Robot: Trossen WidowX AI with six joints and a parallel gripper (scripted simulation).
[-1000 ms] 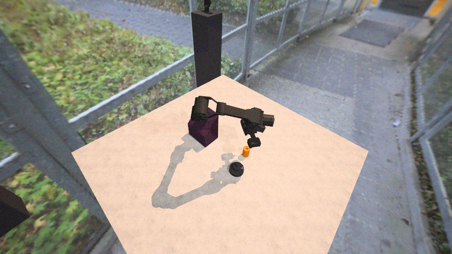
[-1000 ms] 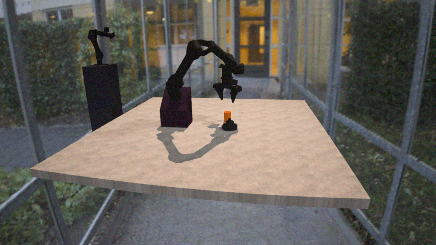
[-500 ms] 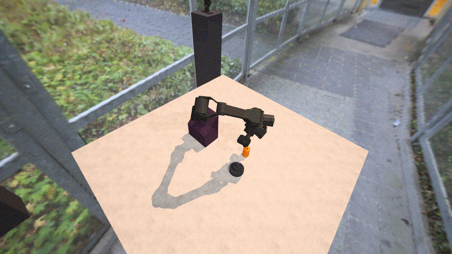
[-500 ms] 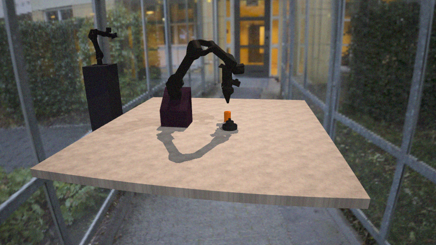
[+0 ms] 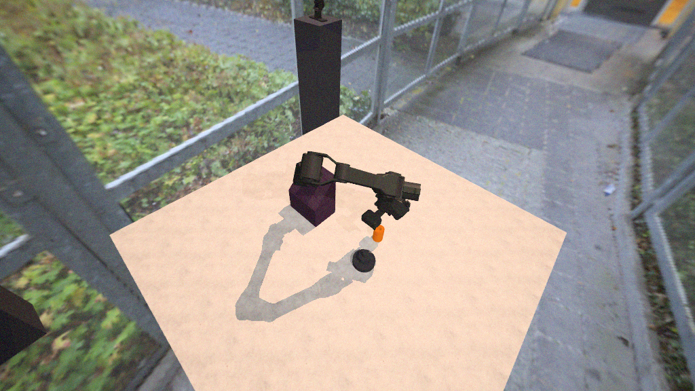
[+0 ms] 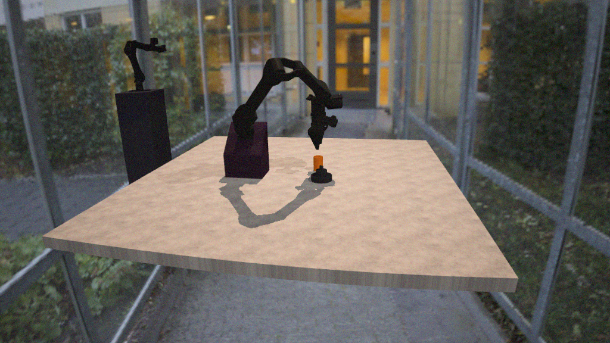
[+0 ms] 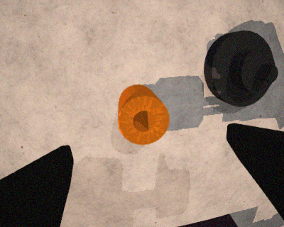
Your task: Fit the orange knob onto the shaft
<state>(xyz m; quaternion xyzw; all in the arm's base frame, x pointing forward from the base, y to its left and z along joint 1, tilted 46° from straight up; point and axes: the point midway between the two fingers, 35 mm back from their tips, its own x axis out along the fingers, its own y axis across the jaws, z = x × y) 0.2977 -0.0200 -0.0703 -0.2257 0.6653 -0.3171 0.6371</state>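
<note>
Now: gripper tip 70 mm above the orange knob. The rest, counted from my gripper tip: pedestal: 120 mm to the right, 70 mm below, 10 mm ahead.
</note>
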